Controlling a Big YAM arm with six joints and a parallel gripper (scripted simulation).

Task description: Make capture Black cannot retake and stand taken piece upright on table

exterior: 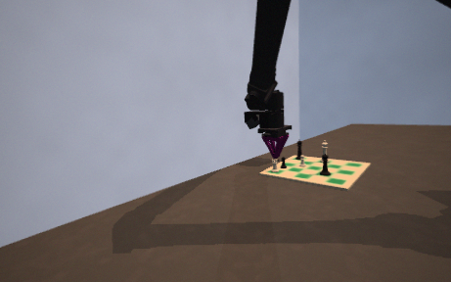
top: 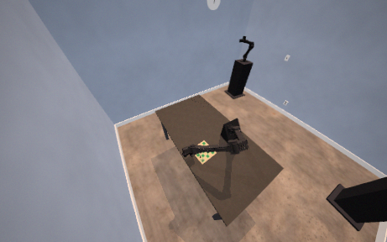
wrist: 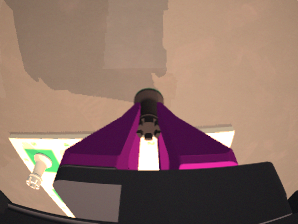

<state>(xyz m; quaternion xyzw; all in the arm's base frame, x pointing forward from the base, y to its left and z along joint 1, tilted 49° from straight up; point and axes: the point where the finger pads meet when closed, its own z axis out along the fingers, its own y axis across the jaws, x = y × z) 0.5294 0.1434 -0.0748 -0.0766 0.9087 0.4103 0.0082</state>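
My gripper is now 6 cm past the tall black piece, 5 cm to the left of it and 2 cm below it. Round my hand: white pawn 11 cm behind, 1 cm to the left; tall white piece 13 cm behind, 6 cm to the right, 2 cm above; chessboard 14 cm behind, 2 cm below, 1 cm to the left.
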